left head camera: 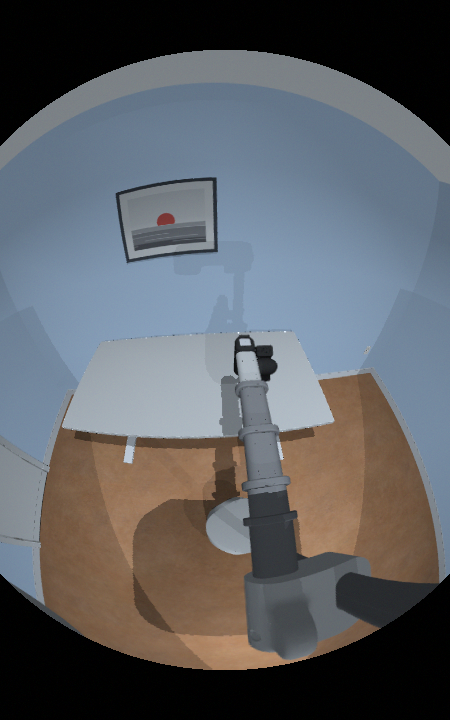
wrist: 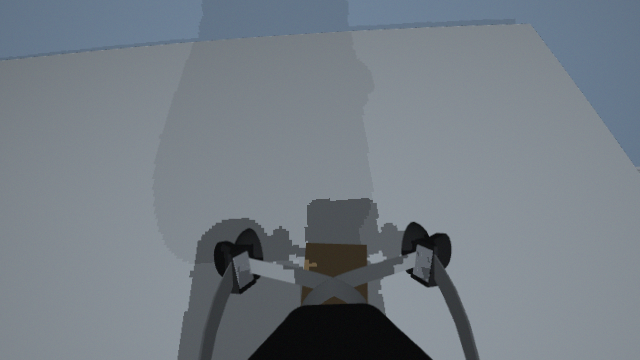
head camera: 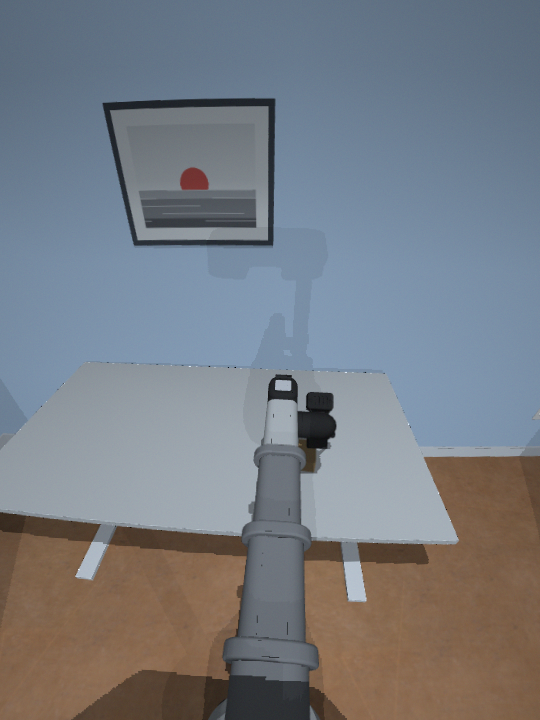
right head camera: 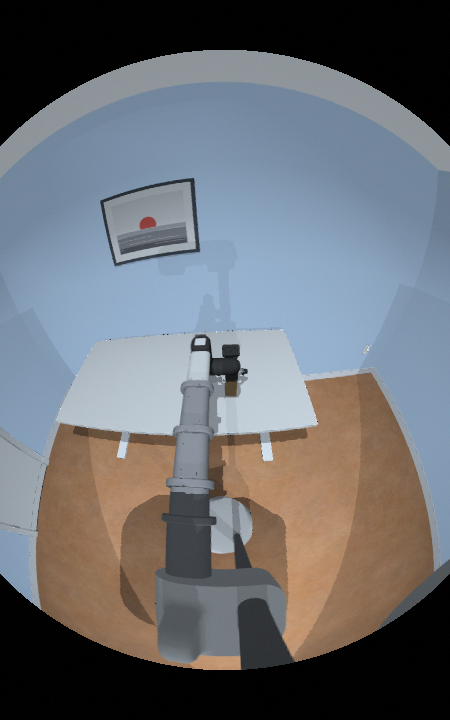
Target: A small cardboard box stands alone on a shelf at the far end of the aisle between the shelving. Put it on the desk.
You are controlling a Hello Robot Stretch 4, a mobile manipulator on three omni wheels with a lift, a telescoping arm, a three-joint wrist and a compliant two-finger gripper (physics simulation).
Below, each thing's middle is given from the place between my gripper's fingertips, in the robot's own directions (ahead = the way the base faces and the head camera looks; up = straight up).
Labels:
Now: the small cardboard box (wrist: pixel 332 260) 100 mm below my hand and 10 mm behind it. From my hand the other things lie so: framed picture (head camera: pixel 192 171): 670 mm above, 530 mm ahead, 420 mm to the left.

